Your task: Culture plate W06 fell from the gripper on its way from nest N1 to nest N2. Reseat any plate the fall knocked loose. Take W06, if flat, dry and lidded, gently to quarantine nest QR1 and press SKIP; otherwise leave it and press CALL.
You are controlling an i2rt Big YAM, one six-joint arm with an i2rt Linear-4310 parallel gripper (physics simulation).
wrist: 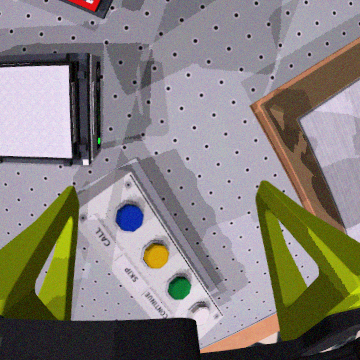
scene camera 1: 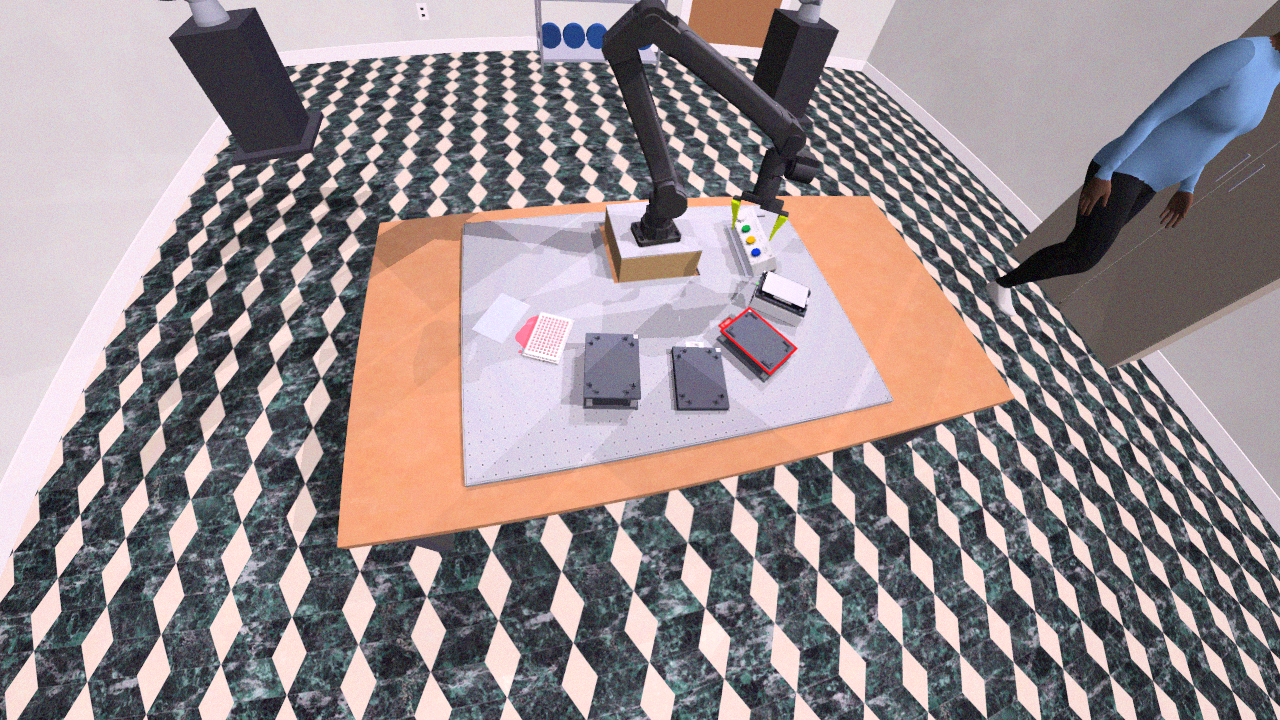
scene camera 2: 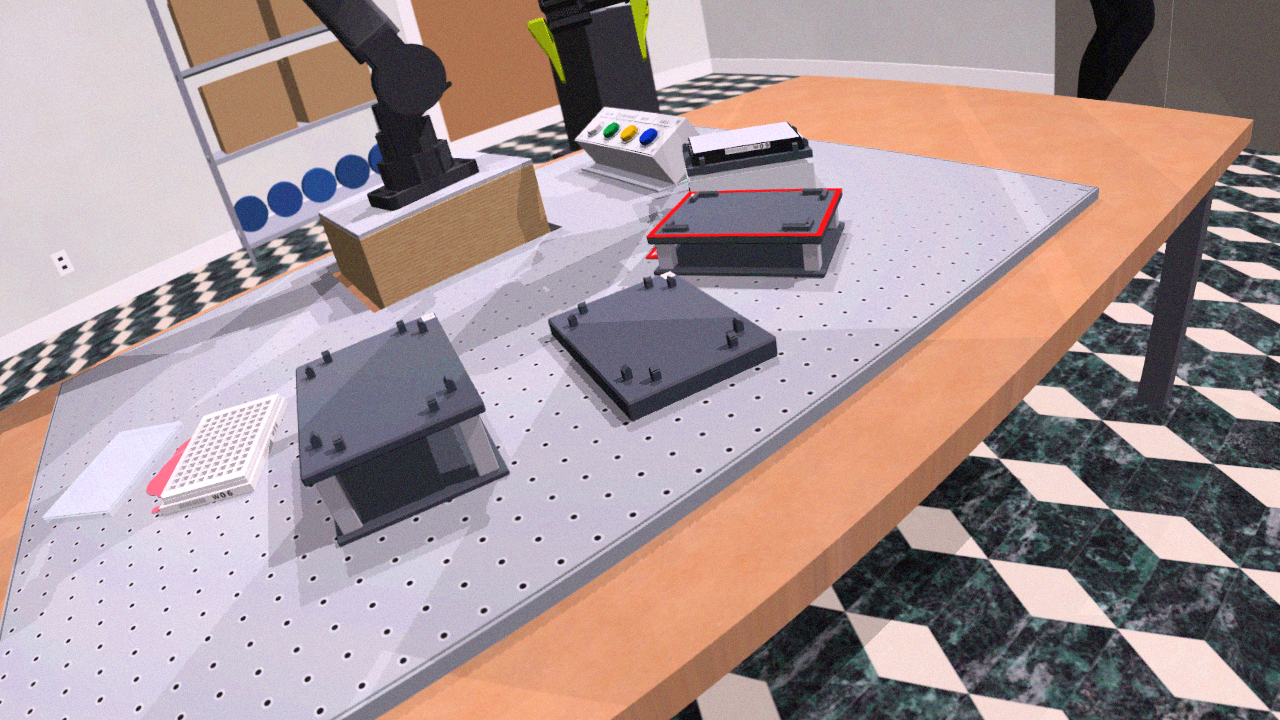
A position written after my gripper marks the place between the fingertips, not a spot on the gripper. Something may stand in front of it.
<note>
My gripper [scene camera 2: 604,71] is open, with nothing in its grasp. I also see a flat lid [scene camera 2: 103,487], a white well plate [scene camera 2: 225,457] and a button box [scene camera 2: 611,139].
The flat lid shows as well in scene camera 1 [scene camera 1: 501,318]. The white well plate is seen too in scene camera 1 [scene camera 1: 548,339]. My gripper shows as well in the wrist view [wrist: 169,191] and in scene camera 1 [scene camera 1: 751,234]. The wrist view misses the flat lid: it is out of frame. The wrist view misses the white well plate: it is out of frame.
</note>
